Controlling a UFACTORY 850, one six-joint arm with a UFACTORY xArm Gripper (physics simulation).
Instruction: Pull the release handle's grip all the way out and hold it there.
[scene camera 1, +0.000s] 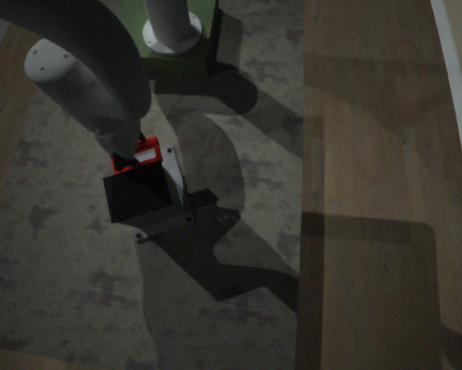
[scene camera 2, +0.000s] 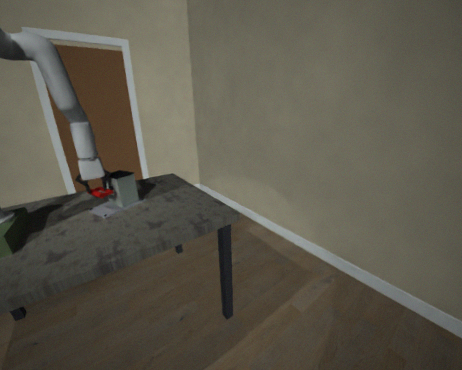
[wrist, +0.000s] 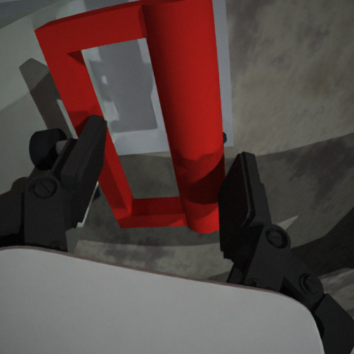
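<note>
The red release handle (scene camera 1: 158, 150) (scene camera 2: 102, 192) (wrist: 192, 90) is a rectangular frame with a thick round grip bar on its outer side. It stands out from the side of a pale box with a dark top (scene camera 1: 135, 195) (scene camera 2: 126, 190), above the grey base plate (scene camera 1: 173, 167) (scene camera 2: 102, 210). My gripper (scene camera 1: 134, 150) (scene camera 2: 98, 190) (wrist: 167, 156) is shut on the handle near one end, one finger against the grip bar and the other at the frame's inner bar beside the box. The rod behind the frame is mostly hidden by the finger in the wrist view.
The box and plate stand on the mottled grey table (scene camera 1: 260, 200) (scene camera 2: 165, 220). The arm's green pedestal (scene camera 1: 175, 67) (scene camera 2: 12, 232) is on the same table. Dark bolts show at the plate's corners. A wooden floor, a door and walls lie beyond the table.
</note>
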